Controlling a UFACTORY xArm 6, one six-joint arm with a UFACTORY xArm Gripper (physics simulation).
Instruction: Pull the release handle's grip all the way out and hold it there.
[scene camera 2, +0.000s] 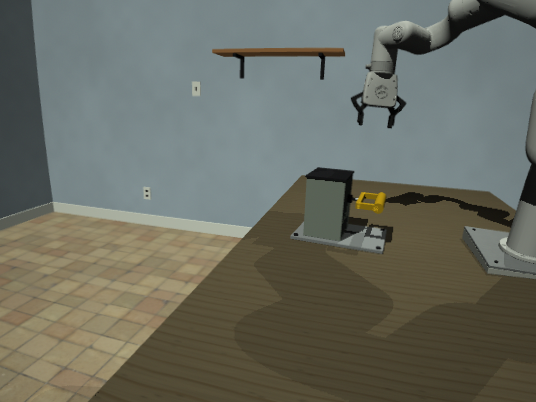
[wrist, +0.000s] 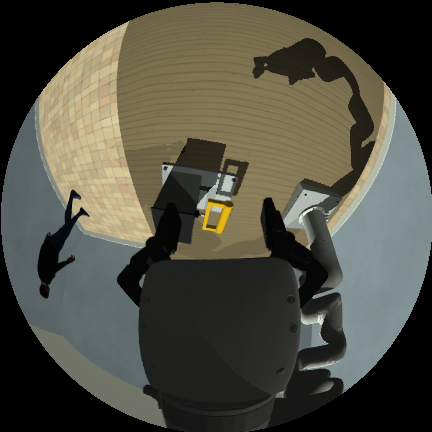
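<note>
The release handle's yellow grip (scene camera 2: 381, 202) (wrist: 225, 218) is a round bar on a yellow rectangular frame. It sticks out sideways from a grey-green box with a black top (scene camera 2: 325, 208) (wrist: 180, 190), on the side facing the robot's base. The box stands on a grey metal plate (scene camera 2: 362, 243). My gripper (scene camera 2: 375, 125) (wrist: 219, 209) is open and empty, pointing down. It hangs well above the grip in the scene view, apart from it. In the wrist view the grip shows between and below the two fingers, and the left finger overlaps part of the box.
The robot's base plate (scene camera 2: 479, 250) (wrist: 299, 199) stands on the wooden table (scene camera 2: 300, 320) to the right of the box. A wooden shelf (scene camera 2: 280, 51) is fixed on the wall behind. A person (wrist: 48, 257) shows at the left of the wrist view. Arm shadows fall on the table.
</note>
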